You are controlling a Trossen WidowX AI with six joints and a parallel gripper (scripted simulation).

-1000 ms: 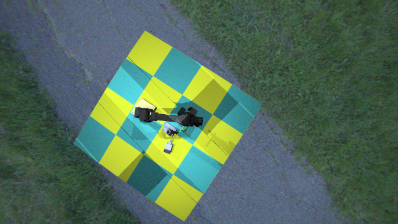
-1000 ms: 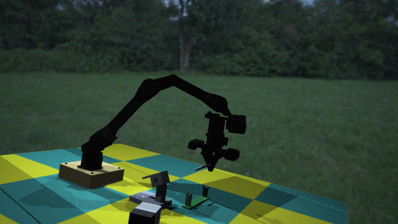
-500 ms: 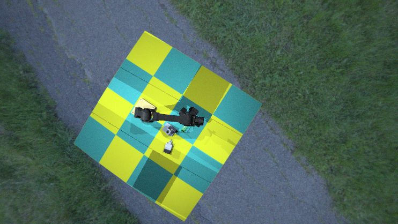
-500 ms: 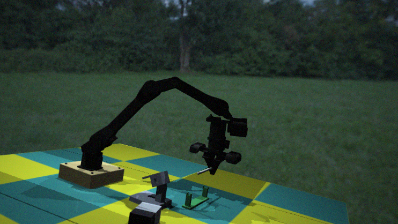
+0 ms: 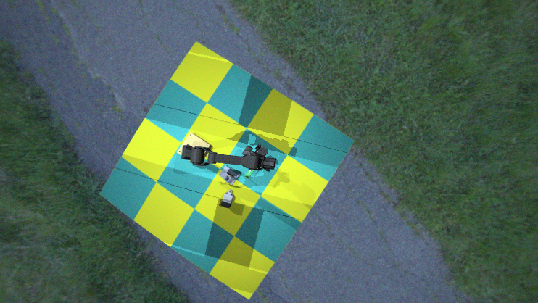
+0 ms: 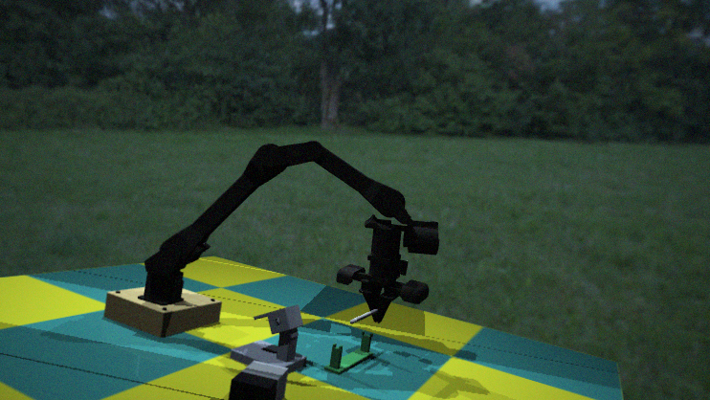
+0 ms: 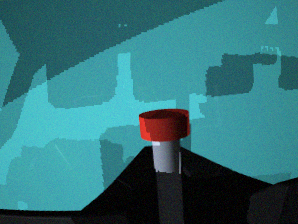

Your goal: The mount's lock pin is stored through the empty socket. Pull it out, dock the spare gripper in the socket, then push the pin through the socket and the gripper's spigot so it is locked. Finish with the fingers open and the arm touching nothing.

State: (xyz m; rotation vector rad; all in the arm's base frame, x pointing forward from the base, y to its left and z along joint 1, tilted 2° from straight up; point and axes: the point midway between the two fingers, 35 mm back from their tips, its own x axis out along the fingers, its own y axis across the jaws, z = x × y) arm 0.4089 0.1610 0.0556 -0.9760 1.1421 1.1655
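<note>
Now: the green cradle 2 cm behind my gripper tip, 10 cm to the right of it and 3 cm below it. Round my gripper tip: socket (13 cm behind, 20 cm to the right, 1 cm below); then spare gripper (8 cm behind, 34 cm to the right, 4 cm below).
</note>
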